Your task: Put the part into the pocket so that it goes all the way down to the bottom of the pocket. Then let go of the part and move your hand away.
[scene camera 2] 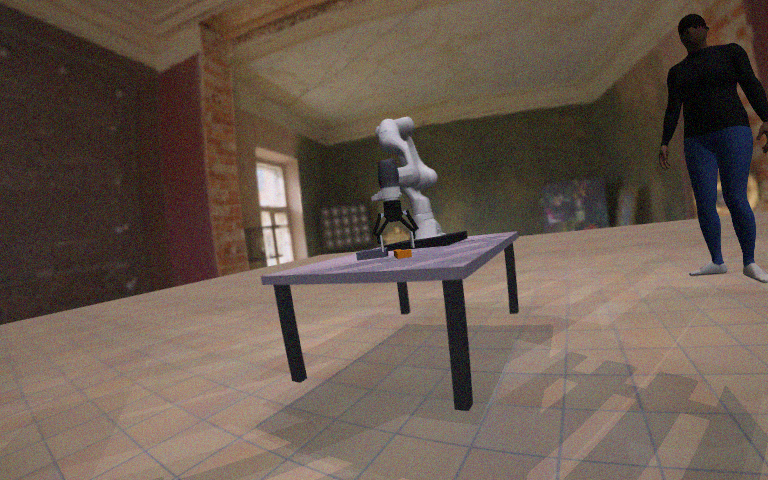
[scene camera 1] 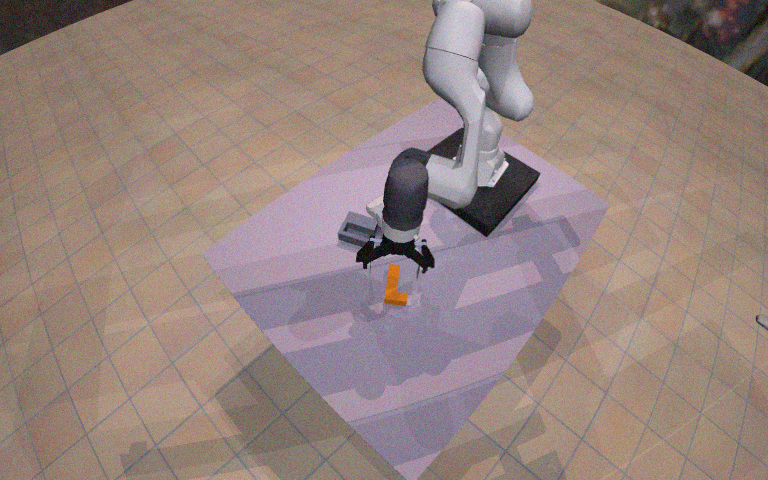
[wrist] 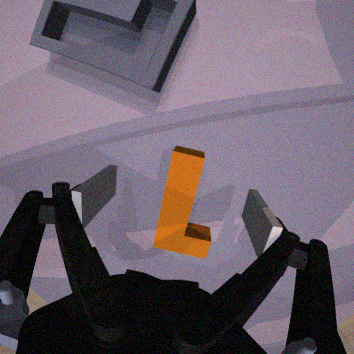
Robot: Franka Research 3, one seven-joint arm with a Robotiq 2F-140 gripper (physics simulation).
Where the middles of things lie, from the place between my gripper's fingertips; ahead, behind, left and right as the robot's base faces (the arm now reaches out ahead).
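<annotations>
Orange L-shaped part point(wrist: 173, 232): 1 cm ahead of my hand, 2 cm to the left of it, 2 cm below it.
</annotations>
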